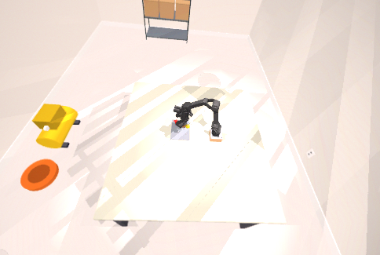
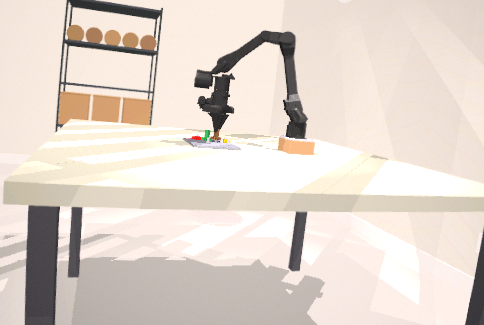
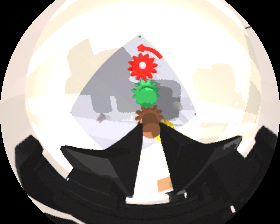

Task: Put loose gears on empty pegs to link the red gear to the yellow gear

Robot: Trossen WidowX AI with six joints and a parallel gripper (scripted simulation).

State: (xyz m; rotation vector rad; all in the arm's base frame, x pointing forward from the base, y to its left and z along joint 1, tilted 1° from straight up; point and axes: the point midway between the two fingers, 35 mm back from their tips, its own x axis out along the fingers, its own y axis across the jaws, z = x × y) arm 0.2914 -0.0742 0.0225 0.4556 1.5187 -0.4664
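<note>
The brown gear is 1 cm below my gripper tip. Also, from my gripper tip: yellow gear (4 cm behind, 3 cm below); red gear (6 cm ahead, 4 cm to the right, 3 cm below); green gear (3 cm ahead, 2 cm to the right, 2 cm below).
</note>
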